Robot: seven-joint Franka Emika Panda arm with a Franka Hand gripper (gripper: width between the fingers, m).
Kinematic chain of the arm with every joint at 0, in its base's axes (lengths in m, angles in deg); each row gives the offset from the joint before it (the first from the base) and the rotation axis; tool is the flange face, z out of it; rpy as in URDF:
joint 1: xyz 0 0 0.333 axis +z
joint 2: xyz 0 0 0 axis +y
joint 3: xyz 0 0 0.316 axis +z
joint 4: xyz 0.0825 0 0 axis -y
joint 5: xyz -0.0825 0 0.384 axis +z
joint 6: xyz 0 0 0 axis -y
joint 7: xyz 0.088 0 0 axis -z
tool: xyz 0 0 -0.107 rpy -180 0 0
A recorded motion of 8 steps. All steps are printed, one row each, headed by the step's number.
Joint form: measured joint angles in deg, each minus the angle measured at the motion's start. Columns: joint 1, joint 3, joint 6, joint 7, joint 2, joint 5, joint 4.
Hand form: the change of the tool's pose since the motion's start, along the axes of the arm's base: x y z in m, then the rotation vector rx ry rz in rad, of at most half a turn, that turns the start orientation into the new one. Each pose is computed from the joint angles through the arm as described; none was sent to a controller.
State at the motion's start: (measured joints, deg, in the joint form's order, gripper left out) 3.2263 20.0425 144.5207 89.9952 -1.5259 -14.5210 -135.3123
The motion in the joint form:
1: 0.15 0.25 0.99 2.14 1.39 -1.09 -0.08
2: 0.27 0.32 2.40 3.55 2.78 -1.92 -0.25
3: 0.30 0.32 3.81 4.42 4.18 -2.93 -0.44
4: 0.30 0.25 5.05 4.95 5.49 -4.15 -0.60
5: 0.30 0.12 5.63 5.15 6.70 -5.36 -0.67
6: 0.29 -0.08 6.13 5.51 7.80 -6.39 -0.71
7: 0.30 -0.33 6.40 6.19 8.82 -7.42 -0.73
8: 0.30 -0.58 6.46 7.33 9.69 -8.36 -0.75
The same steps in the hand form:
1: -0.0004 0.0045 -0.0106 0.0040 0.0038 -0.0126
2: -0.0004 0.0075 -0.0211 0.0120 0.0055 -0.0180
3: -0.0002 0.0093 -0.0319 0.0163 0.0077 -0.0147
4: 0.0000 0.0103 -0.0420 0.0161 0.0099 -0.0048
5: -0.0001 0.0101 -0.0519 0.0089 0.0184 0.0076
6: 0.0000 0.0092 -0.0607 0.0038 0.0264 0.0134
7: 0.0001 0.0078 -0.0692 -0.0022 0.0354 0.0127
8: -0.0001 0.0061 -0.0767 -0.0077 0.0444 0.0022

